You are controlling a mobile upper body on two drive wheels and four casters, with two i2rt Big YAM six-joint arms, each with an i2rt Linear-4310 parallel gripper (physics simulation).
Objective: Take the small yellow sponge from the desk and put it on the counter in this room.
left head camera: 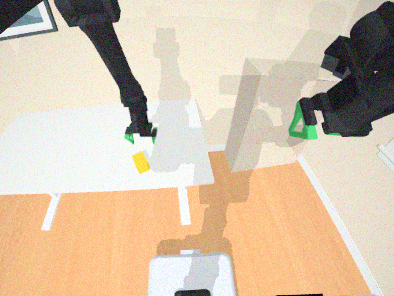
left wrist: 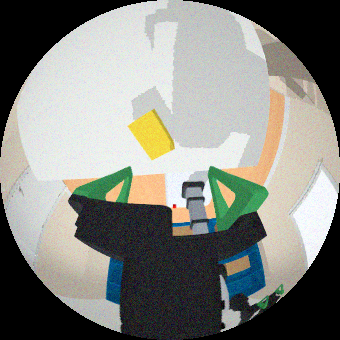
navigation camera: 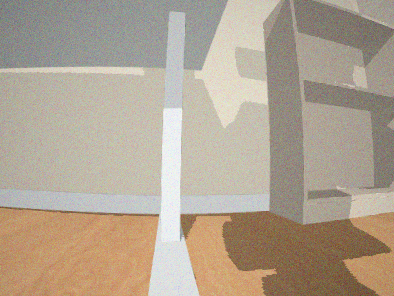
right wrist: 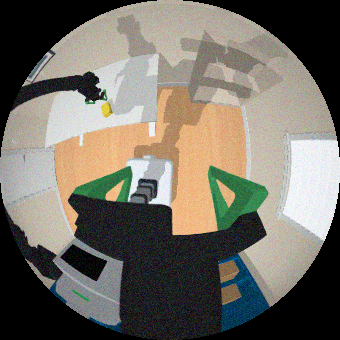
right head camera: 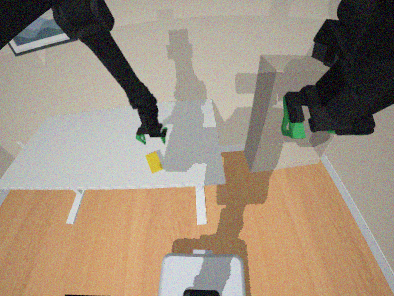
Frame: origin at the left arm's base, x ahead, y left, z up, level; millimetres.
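Where they show: left gripper, fingertip midpoint: [left head camera: 143,143] [left wrist: 169,170] [right wrist: 100,100] [right head camera: 155,143]; right gripper, fingertip midpoint: [left head camera: 308,132] [right wrist: 169,169] [right head camera: 305,130].
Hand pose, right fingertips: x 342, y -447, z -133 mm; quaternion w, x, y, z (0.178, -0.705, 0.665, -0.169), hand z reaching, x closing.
Each offset is from my right fingertips to the top centre of the thing. "*": to the spot under its first point. Level surfaces: height alone.
The small yellow sponge {349 mm ahead, 478 mm left, 511 mm down} [left head camera: 141,162] [right head camera: 154,162] [left wrist: 151,135] [right wrist: 106,109] lies on the white desk {556 mm down} [left head camera: 75,150] [right head camera: 85,150] [left wrist: 75,100] [right wrist: 65,120], towards its front edge. My left gripper [left head camera: 141,140] [right head camera: 152,140] [left wrist: 169,170] [right wrist: 100,100] is open and empty above the desk, just behind the sponge in the head views; in the left wrist view the sponge shows beyond the fingertips, between their lines. My right gripper [right wrist: 169,169] is open and empty, high up at the right of both head views, away from the desk. No counter can be made out.
A beige shelf unit [left head camera: 240,120] [right head camera: 260,120] [right wrist: 199,65] [navigation camera: 285,120] stands right of the desk by the wall. A white desk leg {* 571 mm ahead, 263 mm left, 1060 mm down} [navigation camera: 171,170] rises near the navigation camera. Blue shelving with brown boxes {1615 mm back, 865 mm right, 473 mm down} [right wrist: 230,271] shows low in the right wrist view. A picture [right head camera: 42,35] hangs on the wall.
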